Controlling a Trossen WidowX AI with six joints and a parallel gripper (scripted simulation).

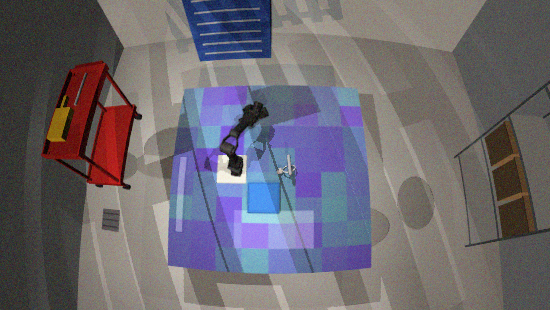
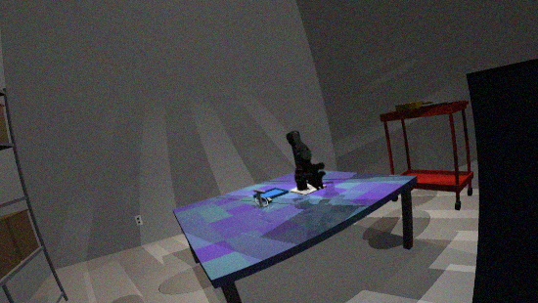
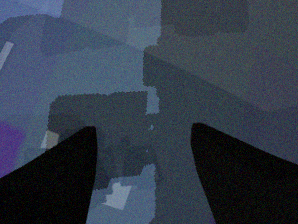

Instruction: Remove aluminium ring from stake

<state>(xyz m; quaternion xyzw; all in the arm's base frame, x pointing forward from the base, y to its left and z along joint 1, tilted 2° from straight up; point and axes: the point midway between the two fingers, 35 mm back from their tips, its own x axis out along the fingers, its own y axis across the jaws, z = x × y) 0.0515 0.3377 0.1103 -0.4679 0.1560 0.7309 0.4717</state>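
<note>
Right now my gripper tip is 260 mm short of the aluminium ring, 300 mm to the left of it and 50 mm above it. From my gripper tip the other things lie so: blue tray (150 mm ahead, 500 mm to the right, 70 mm below).
</note>
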